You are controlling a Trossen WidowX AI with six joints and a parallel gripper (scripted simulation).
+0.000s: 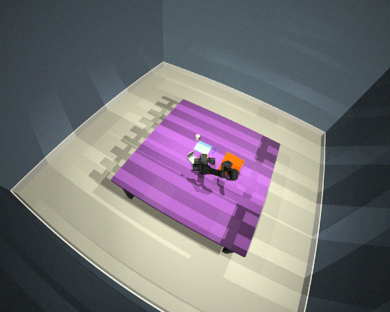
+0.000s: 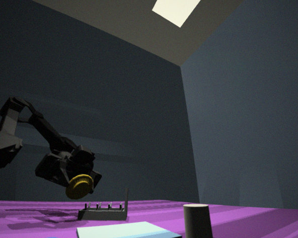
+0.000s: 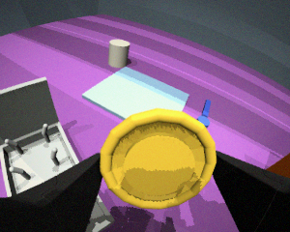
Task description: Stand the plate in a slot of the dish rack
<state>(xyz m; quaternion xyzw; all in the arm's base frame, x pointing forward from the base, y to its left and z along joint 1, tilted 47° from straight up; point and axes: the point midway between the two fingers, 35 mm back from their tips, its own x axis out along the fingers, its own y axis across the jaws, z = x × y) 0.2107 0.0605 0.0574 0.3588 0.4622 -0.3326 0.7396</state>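
Right now the grey dish rack is 70 mm ahead of my gripper tip, 50 mm to the left of it and 50 mm below it. From my gripper tip the other things lie so: light blue mat 130 mm to the right, 80 mm ahead, 70 mm below; yellow plate 10 mm to the left; blue spoon 170 mm to the right, 70 mm below, 30 mm behind.
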